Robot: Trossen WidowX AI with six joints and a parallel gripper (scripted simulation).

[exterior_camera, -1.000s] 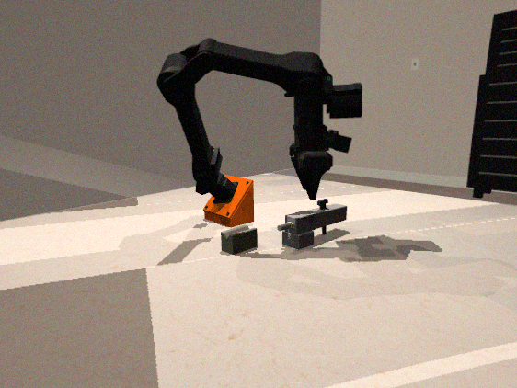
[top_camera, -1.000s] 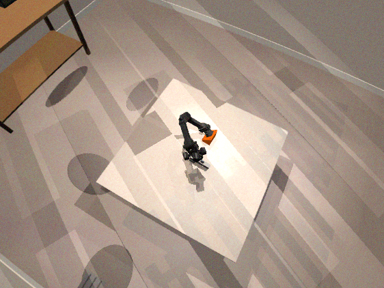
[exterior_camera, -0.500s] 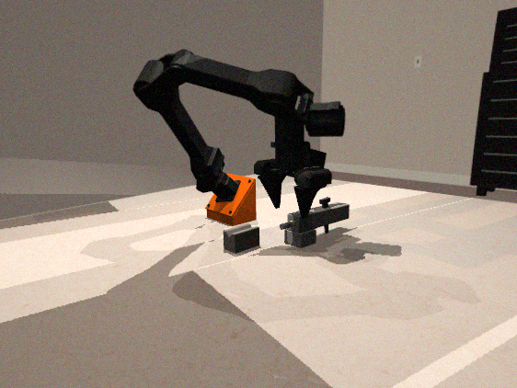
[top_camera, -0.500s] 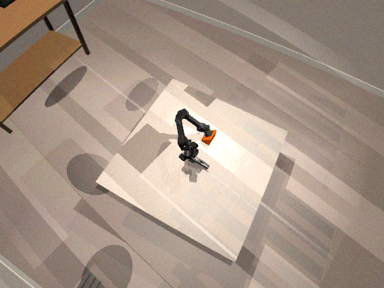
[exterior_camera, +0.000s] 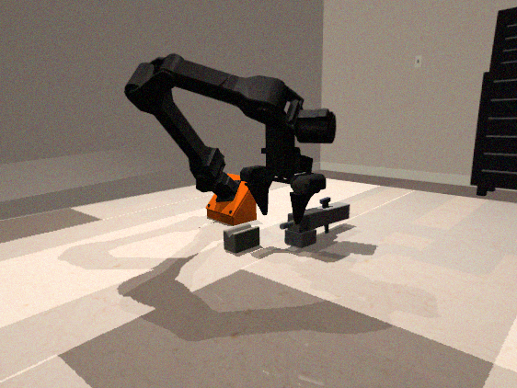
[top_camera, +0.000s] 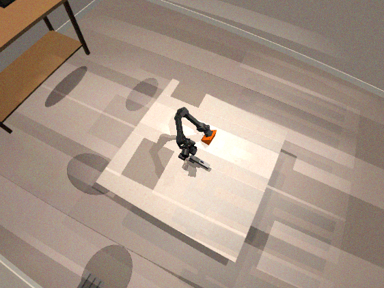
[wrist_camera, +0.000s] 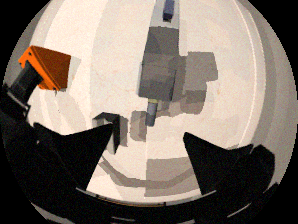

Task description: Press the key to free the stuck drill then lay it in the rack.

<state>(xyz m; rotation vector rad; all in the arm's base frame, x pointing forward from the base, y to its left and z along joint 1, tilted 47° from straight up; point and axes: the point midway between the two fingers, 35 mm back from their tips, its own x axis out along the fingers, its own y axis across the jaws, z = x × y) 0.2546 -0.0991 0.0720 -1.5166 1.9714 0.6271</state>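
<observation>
Now: gripper tip 10 mm short of the drill, 70 mm to the right of it and 20 mm above it. The rest, counted from my gripper tip: dark key (20 mm ahead, 150 mm to the left, 10 mm below); then grey rack (80 mm behind, 30 mm to the right, 50 mm below).
</observation>
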